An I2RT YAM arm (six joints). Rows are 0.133 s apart.
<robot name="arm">
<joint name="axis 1" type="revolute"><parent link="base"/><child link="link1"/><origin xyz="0.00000 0.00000 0.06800"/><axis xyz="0 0 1"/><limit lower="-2.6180" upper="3.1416"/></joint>
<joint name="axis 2" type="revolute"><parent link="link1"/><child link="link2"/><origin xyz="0.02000 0.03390 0.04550"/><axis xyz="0 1 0"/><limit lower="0.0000" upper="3.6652"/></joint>
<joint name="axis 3" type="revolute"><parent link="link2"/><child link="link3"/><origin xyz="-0.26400 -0.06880 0.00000"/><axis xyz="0 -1 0"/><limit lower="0.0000" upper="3.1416"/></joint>
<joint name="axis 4" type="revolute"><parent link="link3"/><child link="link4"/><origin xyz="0.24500 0.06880 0.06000"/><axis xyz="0 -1 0"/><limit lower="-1.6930" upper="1.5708"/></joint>
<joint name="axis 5" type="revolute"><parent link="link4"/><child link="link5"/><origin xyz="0.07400 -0.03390 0.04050"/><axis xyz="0 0 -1"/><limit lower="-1.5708" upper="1.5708"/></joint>
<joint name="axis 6" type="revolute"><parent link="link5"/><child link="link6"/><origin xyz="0.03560 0.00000 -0.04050"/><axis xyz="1 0 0"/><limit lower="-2.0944" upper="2.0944"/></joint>
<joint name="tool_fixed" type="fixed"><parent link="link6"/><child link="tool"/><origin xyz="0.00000 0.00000 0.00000" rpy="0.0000 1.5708 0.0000"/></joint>
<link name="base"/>
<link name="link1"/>
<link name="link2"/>
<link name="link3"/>
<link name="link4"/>
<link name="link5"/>
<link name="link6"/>
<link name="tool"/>
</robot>
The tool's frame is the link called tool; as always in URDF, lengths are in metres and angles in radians.
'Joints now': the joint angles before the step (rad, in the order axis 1, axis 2, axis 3, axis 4, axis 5, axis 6). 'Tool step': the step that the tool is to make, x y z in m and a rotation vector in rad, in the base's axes. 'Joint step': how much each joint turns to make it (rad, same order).
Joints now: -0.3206 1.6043 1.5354 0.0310 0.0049 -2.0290
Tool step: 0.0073 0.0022 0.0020 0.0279 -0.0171 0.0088
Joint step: 0.0113 0.0246 0.0306 0.0015 0.0014 0.0319
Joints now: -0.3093 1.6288 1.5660 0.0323 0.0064 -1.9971
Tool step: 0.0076 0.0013 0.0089 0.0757 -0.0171 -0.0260
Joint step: 0.0120 0.0343 0.0766 -0.0505 0.0353 0.0786
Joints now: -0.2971 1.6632 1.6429 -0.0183 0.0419 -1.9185
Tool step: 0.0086 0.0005 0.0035 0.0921 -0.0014 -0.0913
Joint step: 0.0162 0.0405 0.0746 -0.0679 0.1025 0.0949
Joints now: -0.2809 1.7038 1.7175 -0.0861 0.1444 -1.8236
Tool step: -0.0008 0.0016 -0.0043 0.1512 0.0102 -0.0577
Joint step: 0.0075 0.0041 0.0211 -0.0937 0.0491 0.1511
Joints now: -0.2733 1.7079 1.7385 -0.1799 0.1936 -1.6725
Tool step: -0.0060 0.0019 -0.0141 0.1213 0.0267 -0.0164
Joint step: 0.0001 -0.0242 -0.0502 -0.0540 -0.0044 0.1128
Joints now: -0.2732 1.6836 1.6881 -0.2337 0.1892 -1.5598
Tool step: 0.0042 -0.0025 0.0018 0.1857 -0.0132 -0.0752
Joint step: -0.0011 0.0390 0.0853 -0.1238 0.0232 0.1995
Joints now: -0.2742 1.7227 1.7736 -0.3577 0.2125 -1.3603
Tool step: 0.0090 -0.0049 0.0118 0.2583 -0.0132 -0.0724
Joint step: -0.0079 0.0943 0.2128 -0.2292 -0.0291 0.2636
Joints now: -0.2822 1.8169 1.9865 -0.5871 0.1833 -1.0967
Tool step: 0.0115 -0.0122 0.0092 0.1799 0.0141 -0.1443
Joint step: -0.0168 0.1467 0.2886 -0.2499 0.0373 0.2121
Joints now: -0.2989 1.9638 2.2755 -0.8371 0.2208 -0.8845
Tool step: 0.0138 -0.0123 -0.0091 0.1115 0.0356 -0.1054
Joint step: -0.0154 0.1464 0.2282 -0.1801 0.0237 0.1327
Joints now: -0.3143 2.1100 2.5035 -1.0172 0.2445 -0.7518
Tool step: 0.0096 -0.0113 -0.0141 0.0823 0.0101 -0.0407
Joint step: -0.0190 0.0808 0.0922 -0.0642 -0.0280 0.0746
